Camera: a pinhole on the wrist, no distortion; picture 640 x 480 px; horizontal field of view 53.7 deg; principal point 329.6 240.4 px. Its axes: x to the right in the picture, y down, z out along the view. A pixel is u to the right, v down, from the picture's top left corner.
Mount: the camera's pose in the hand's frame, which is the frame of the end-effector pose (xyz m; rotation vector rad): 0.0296 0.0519 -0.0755 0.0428 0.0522 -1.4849
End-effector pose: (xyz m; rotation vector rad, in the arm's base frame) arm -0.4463 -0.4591 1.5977 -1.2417 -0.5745 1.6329
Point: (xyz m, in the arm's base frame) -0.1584 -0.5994 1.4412
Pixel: behind the camera
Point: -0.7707 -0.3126 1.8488
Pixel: 522 206
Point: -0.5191 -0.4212 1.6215
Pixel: 514 196
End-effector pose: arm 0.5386 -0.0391 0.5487 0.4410 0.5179 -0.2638
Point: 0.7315 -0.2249 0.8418
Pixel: 355 235
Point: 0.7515 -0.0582 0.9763
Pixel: 91 160
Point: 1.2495 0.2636 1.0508
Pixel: outside the picture
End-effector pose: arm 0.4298 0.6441 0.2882 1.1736 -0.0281 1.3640
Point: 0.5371 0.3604 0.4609
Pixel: 217 92
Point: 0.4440 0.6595 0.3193
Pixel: 616 246
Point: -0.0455 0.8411 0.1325
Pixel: behind the camera
